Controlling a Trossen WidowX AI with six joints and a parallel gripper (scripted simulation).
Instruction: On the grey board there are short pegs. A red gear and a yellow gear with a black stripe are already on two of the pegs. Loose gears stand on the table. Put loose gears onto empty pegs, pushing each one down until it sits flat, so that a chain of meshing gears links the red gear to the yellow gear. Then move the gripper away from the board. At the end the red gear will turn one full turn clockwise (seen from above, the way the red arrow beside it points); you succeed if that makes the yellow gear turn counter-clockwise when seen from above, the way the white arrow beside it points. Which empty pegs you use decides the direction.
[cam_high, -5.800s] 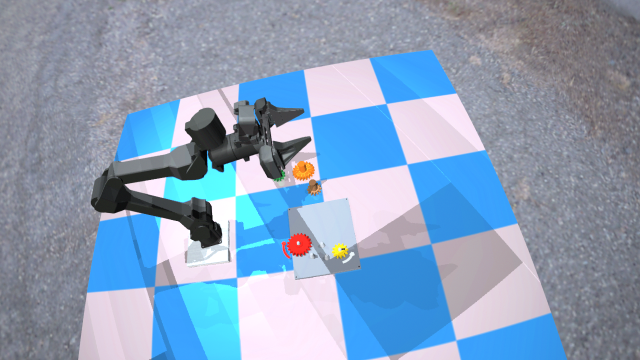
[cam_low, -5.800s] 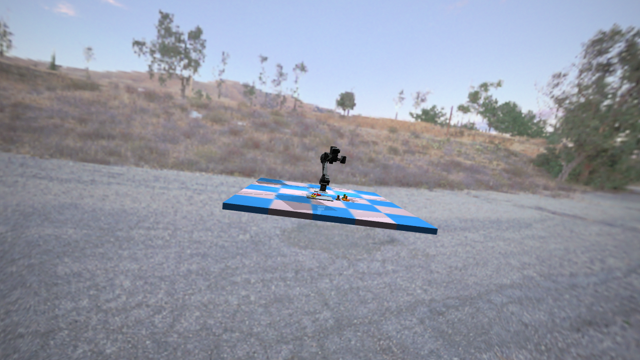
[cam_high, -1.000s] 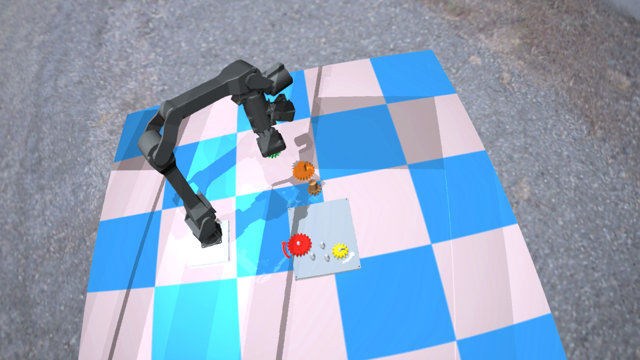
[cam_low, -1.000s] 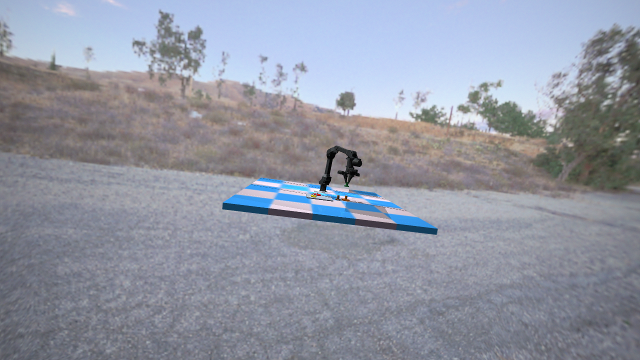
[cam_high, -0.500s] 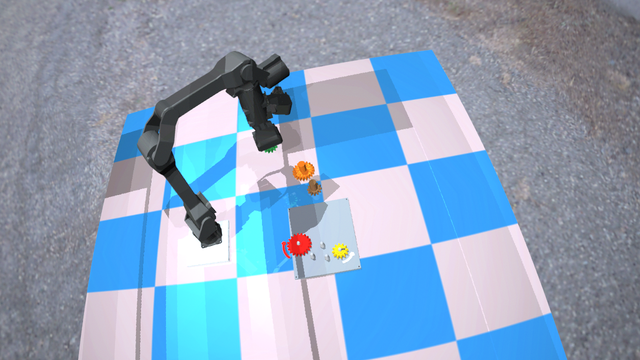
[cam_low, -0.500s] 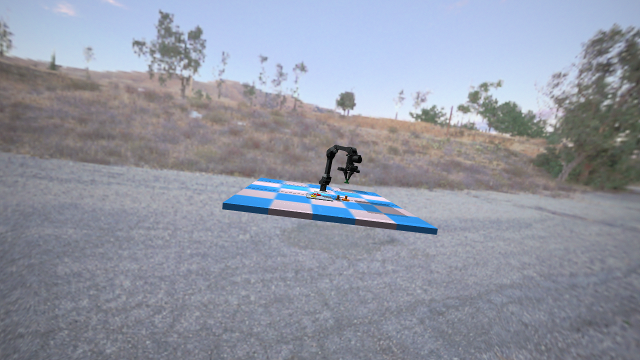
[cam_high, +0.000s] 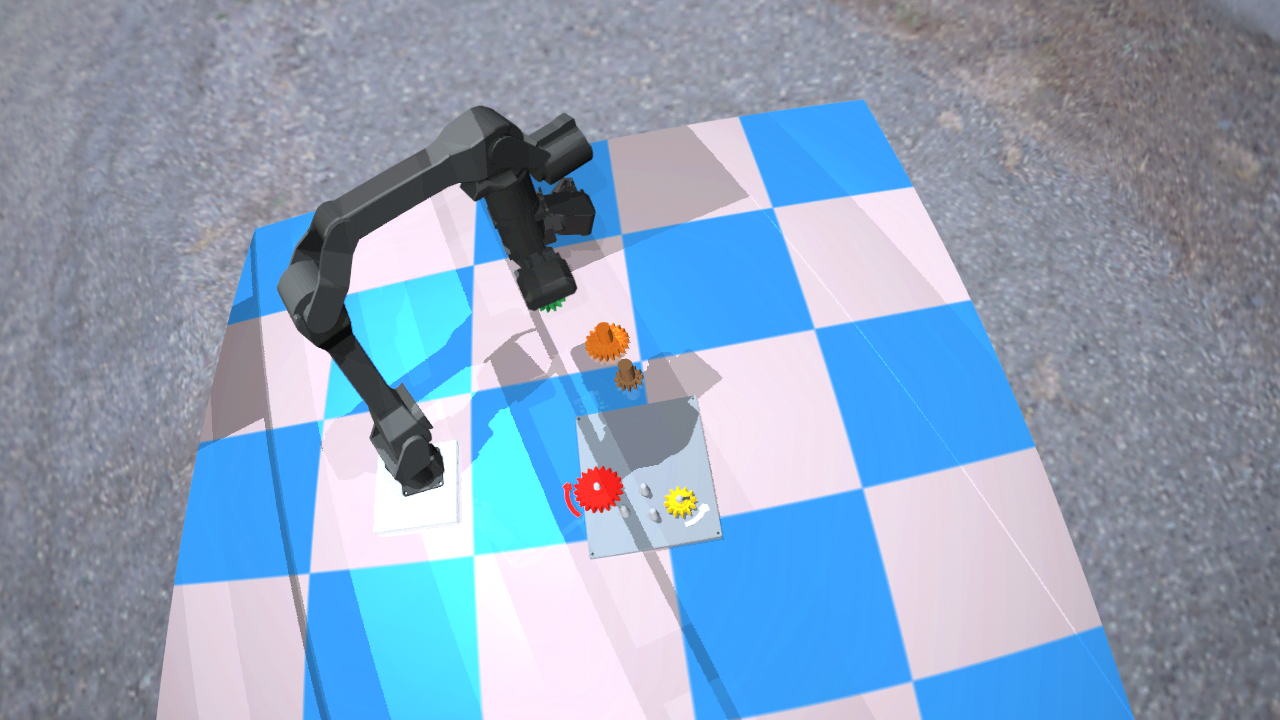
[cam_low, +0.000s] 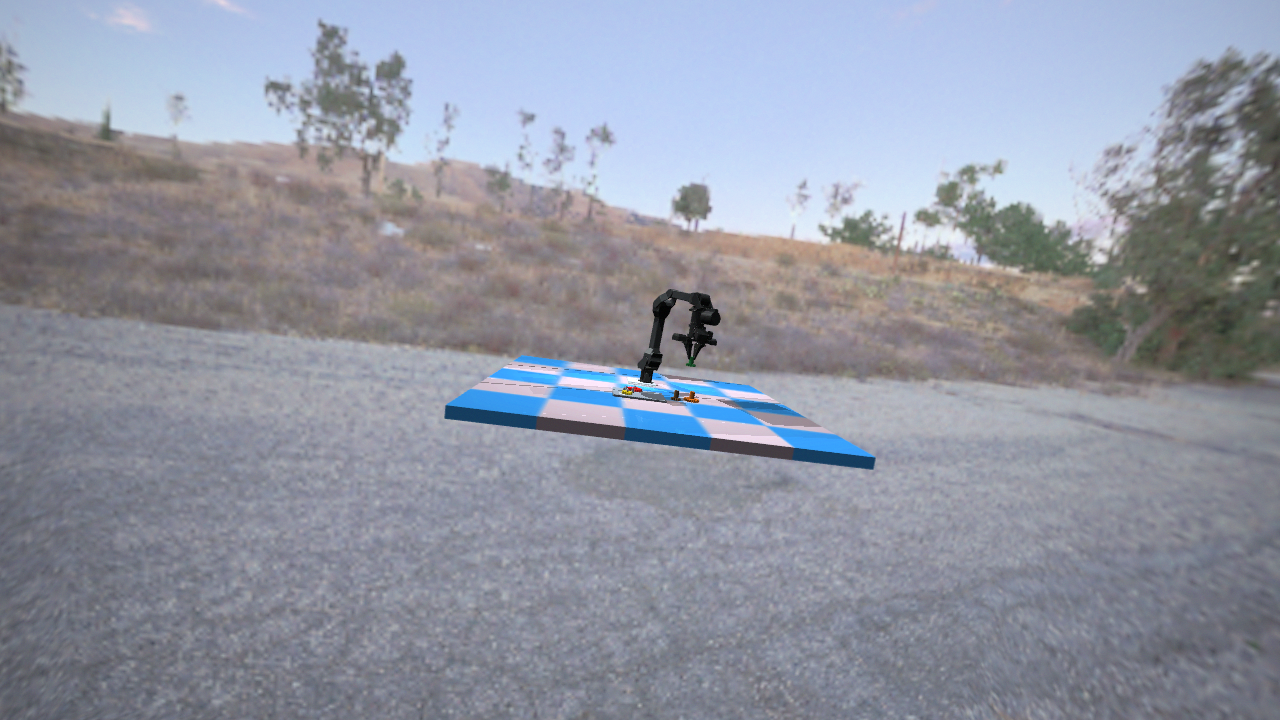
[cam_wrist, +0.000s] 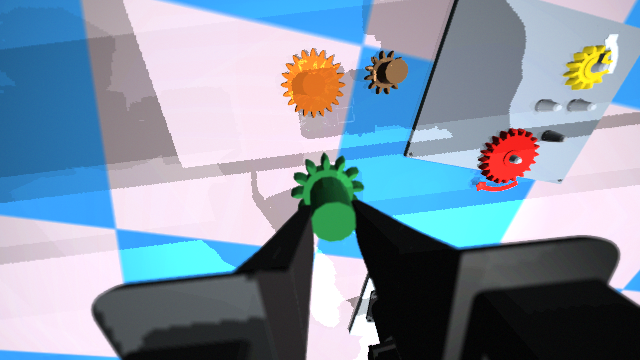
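Now: the red gear 10 mm behind my gripper tip, 220 mm to the right of it and 150 mm below it. The rest, counted from my gripper tip: brown gear (70 mm ahead, 70 mm to the right, 150 mm below); green gear (10 mm below); orange gear (60 mm ahead, 10 mm to the left, 150 mm below).
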